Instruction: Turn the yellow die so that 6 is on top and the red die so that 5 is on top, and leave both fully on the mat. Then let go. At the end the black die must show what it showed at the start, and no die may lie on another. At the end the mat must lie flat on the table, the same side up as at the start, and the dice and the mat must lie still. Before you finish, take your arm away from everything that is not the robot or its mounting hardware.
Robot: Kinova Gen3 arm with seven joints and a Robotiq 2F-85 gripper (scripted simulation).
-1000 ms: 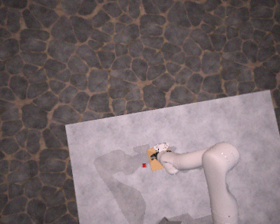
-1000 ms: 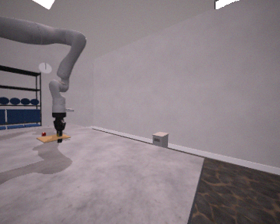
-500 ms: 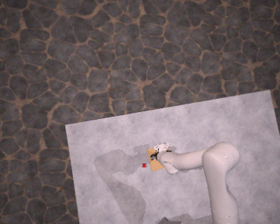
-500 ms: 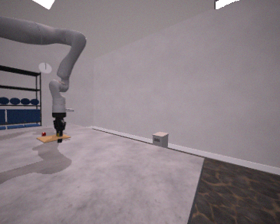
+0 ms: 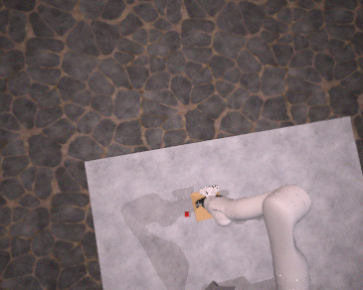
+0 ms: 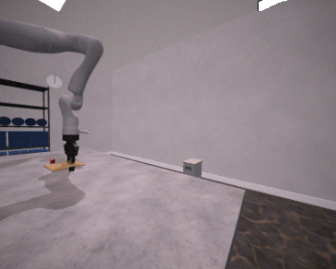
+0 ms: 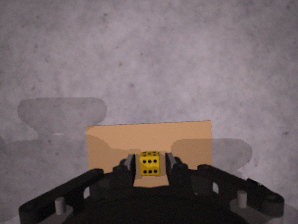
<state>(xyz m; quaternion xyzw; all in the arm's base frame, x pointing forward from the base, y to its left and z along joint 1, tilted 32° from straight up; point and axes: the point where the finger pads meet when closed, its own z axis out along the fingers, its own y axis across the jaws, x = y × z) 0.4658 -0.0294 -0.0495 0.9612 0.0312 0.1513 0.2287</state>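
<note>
The yellow die lies 1 cm below my hand. Also, from my hand: tan mat (3 cm below, 3 cm behind); then red die (11 cm to the left, 5 cm behind, 2 cm below); then black die (12 cm to the right, 4 cm behind, 2 cm below).
</note>
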